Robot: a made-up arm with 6 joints.
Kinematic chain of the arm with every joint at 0, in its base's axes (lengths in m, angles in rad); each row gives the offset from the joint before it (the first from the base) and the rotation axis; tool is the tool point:
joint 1: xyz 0 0 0.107 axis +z
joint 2: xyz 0 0.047 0 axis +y
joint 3: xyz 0 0 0.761 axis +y
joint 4: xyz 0 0 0.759 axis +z
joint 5: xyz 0 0 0 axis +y
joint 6: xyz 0 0 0.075 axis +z
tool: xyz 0 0 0
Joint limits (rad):
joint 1: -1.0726..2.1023
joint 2: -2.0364..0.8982
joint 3: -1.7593..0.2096
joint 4: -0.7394..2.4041
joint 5: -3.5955..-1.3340
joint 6: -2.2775..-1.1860
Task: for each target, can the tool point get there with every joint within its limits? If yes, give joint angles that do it. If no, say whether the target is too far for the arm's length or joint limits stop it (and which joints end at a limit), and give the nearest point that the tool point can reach.
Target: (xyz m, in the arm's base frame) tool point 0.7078 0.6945 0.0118
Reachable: no: joint limits stop it (at a limit: joint 2, joint 3, joint 5) | nearest point 0.8777 0.8612 0.8606 | short by 0.882 m
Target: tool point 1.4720 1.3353 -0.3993
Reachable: no: too far | nearest point 0.9643 0.8748 0.8719 | short by 1.444 m
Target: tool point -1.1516 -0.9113 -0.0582
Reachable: yes | joints 0.6636 -1.6386 -0.1314 2.0516 -2.1532 -1.7463
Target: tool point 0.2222 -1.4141 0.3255
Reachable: yes | joints 1.7300 -1.2715 -0.2679 0.9856 -2.3998 -1.2924
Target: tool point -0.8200 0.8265 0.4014
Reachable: yes | joints -0.7868 -0.6693 -1.2334 0.6298 -1.6516 -1.7301
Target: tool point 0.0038 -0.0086 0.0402
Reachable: no: joint limits stop it (at a limit: joint 1, joint 2, joint 3) | nearest point 0.0646 -0.1950 -0.7641 | short by 0.828 m
